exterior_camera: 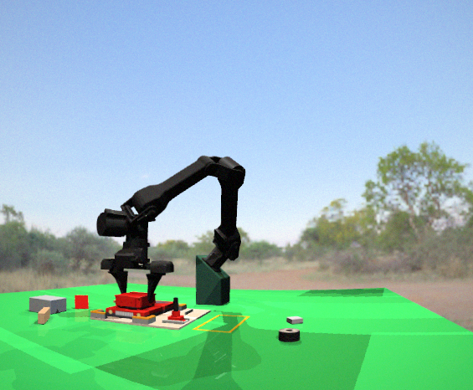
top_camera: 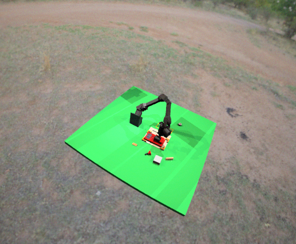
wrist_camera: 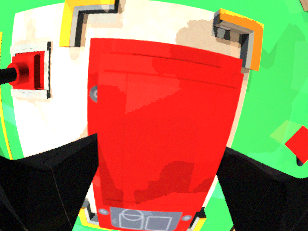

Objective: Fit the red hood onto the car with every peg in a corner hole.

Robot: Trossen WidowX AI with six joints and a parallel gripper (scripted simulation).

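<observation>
My gripper tip is 2 cm above the grey engine block. From my gripper tip the other things lie so: tan block: 19 cm ahead, 13 cm to the right, 3 cm below; red hood: right at my gripper tip; pale jig: 2 cm behind, 3 cm to the left, 3 cm below.
</observation>
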